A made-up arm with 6 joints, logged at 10 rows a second.
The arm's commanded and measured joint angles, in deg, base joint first. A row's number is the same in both.
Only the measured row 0 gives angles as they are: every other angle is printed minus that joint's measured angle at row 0.
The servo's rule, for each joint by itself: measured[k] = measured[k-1] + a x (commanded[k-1-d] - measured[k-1]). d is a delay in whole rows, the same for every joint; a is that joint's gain. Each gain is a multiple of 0.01, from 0.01 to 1. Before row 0 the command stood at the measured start. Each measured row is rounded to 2 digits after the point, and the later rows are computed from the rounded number. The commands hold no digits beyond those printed.
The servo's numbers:
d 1
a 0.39 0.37 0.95 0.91 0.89 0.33
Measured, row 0:
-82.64 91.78 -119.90 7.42 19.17 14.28
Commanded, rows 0 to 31:
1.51 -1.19 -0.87 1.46 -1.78 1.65
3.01 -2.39 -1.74 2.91 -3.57 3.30
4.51 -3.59 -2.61 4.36 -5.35 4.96
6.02 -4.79 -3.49 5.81 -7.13 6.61
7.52 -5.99 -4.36 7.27 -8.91 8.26
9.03 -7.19 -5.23 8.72 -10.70 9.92
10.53 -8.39 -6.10 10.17 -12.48 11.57
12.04 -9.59 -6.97 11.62 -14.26 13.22
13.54 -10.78 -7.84 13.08 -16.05 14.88
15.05 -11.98 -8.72 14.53 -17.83 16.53
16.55 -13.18 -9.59 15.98 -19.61 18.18
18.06 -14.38 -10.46 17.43 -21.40 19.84
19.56 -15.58 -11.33 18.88 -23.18 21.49
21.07 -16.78 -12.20 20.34 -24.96 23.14
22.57 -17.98 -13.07 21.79 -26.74 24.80
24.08 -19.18 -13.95 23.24 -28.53 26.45
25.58 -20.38 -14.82 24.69 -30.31 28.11
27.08 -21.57 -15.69 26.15 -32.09 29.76
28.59 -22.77 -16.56 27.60 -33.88 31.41
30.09 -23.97 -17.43 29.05 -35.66 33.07
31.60 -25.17 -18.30 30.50 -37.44 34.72
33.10 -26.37 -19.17 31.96 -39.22 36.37
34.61 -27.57 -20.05 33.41 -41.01 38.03
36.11 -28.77 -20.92 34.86 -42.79 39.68
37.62 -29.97 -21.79 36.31 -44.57 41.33
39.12 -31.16 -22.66 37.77 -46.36 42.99
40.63 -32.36 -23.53 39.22 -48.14 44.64
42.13 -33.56 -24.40 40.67 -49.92 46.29
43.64 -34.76 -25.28 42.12 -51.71 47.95
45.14 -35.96 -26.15 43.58 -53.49 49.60
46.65 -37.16 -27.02 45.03 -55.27 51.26
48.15 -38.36 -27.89 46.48 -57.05 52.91
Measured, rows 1 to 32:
0.00 0.00 0.00 0.00 0.00 0.00
0.59 -0.44 -0.83 1.33 -1.58 0.54
1.53 -1.16 -1.69 2.77 -3.35 1.45
2.69 -2.06 -2.56 4.22 -5.13 2.61
3.99 -3.07 -3.44 5.67 -6.91 3.93
5.37 -4.15 -4.31 7.13 -8.69 5.36
6.80 -5.27 -5.18 8.58 -10.48 6.86
8.25 -6.42 -6.05 10.03 -12.26 8.41
9.73 -7.59 -6.92 11.48 -14.04 10.00
11.22 -8.77 -7.79 12.94 -15.83 11.61
12.71 -9.96 -8.67 14.39 -17.61 13.23
14.21 -11.15 -9.54 15.84 -19.39 14.86
15.71 -12.35 -10.41 17.29 -21.18 16.50
17.21 -13.55 -11.28 18.74 -22.96 18.15
18.72 -14.75 -12.15 20.20 -24.74 19.80
20.22 -15.95 -13.02 21.65 -26.52 21.45
21.73 -17.15 -13.90 23.10 -28.31 23.10
23.23 -18.35 -14.77 24.55 -30.09 24.75
24.73 -19.54 -15.64 26.01 -31.87 26.40
26.24 -20.74 -16.51 27.46 -33.66 28.05
27.74 -21.94 -17.38 28.91 -35.44 29.71
29.25 -23.14 -18.25 30.36 -37.22 31.36
30.75 -24.34 -19.12 31.82 -39.00 33.01
32.26 -25.54 -20.00 33.27 -40.79 34.67
33.76 -26.74 -20.87 34.72 -42.57 36.32
35.27 -27.94 -21.74 36.17 -44.35 37.97
36.77 -29.13 -22.61 37.63 -46.14 39.63
38.28 -30.33 -23.48 39.08 -47.92 41.28
39.78 -31.53 -24.35 40.53 -49.70 42.93
41.29 -32.73 -25.23 41.98 -51.49 44.59
42.79 -33.93 -26.10 43.44 -53.27 46.24
44.30 -35.13 -26.97 44.89 -55.05 47.90

